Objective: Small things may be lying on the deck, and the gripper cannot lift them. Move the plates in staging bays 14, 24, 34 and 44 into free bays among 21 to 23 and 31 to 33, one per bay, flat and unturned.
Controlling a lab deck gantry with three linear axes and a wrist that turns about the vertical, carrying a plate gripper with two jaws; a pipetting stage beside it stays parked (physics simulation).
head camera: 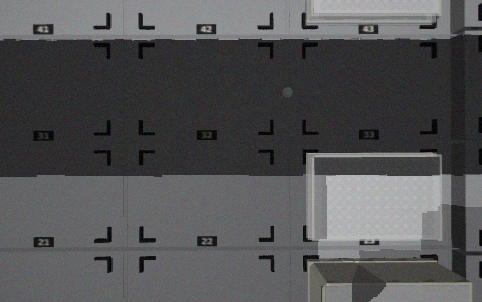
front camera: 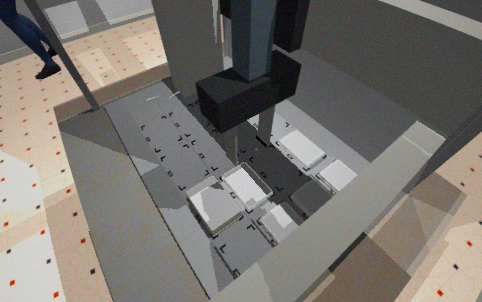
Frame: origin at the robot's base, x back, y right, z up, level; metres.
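Where they show: gripper, fingertip midpoint: (front camera: 247,150); robot's base, origin of the base link: (front camera: 141,127).
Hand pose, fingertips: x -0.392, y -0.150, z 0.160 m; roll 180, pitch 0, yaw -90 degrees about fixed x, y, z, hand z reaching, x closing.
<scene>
Things, the pixels of their top centre, and the offset from my fingertips. "spot": a spot on its surface instead.
- staging bay 24, surface spot: (front camera: 280,223) spot: dz -0.132, dx -0.140, dy +0.007 m
- bay 44, surface spot: (front camera: 338,175) spot: dz -0.131, dx -0.140, dy -0.211 m
- tall pale box, middle of its top: (front camera: 212,200) dz -0.118, dx +0.000, dy +0.107 m
- small grey disc, middle of its top: (head camera: 288,91) (front camera: 256,148) dz -0.156, dx +0.082, dy -0.104 m
The gripper (front camera: 249,153) is open and empty, its jaws wide apart above the deck near row 3. It does not show in the head view. A white plate (front camera: 246,186) (head camera: 375,205) lies flat and unturned in bay 23. Pale plates lie in staging bay 24 (front camera: 280,223) and bay 44 (front camera: 338,175). A plate (front camera: 312,197) in bay 34 is in dark shadow. Bay 14 shows no plate. In the head view, bays 22, 32 and 33 hold no plate, and none shows in the visible parts of 21 and 31.
A tall pale box (front camera: 214,206) (head camera: 400,293) stands in bay 13, beside the plate in 23. Another white plate (front camera: 301,148) (head camera: 375,6) lies in bay 43. A small grey disc (front camera: 256,149) (head camera: 287,92) lies between bays 32 and 33. A shadow band covers row 3.
</scene>
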